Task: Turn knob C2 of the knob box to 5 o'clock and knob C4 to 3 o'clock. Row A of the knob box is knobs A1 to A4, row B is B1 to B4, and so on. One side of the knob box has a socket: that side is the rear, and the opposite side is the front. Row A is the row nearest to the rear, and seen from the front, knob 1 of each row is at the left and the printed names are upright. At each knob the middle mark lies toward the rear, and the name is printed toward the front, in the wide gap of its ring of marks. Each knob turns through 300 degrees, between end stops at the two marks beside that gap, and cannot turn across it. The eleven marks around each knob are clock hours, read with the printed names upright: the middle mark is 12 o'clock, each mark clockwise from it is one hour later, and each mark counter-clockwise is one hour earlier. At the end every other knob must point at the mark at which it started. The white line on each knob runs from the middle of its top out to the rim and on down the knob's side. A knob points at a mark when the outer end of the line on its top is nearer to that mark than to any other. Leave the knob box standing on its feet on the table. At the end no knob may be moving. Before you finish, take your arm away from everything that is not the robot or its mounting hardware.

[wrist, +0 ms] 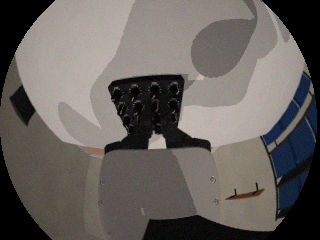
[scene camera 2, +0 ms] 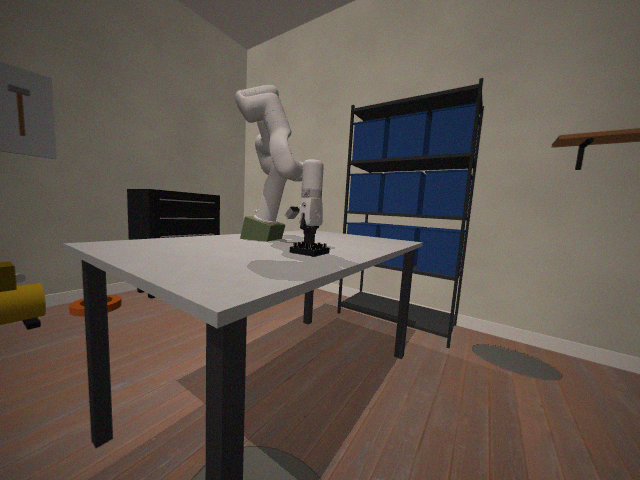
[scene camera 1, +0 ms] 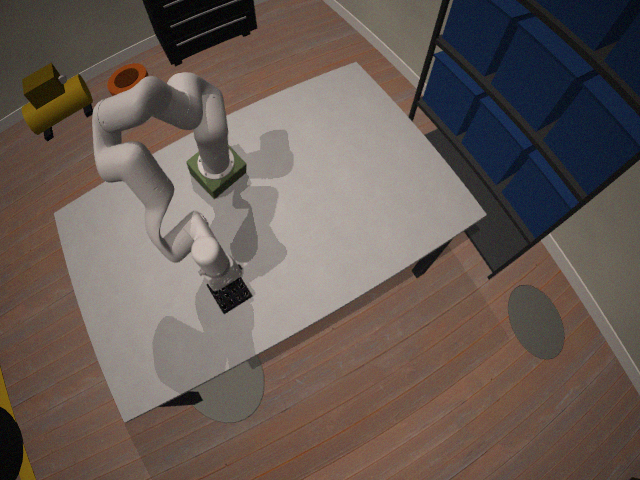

Path:
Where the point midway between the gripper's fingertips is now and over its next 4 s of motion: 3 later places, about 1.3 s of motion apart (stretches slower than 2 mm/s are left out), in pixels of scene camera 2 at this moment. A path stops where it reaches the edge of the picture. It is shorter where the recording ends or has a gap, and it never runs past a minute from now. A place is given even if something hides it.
My gripper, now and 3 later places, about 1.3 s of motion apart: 309, 244; 309, 235; 310, 231; 309, 235

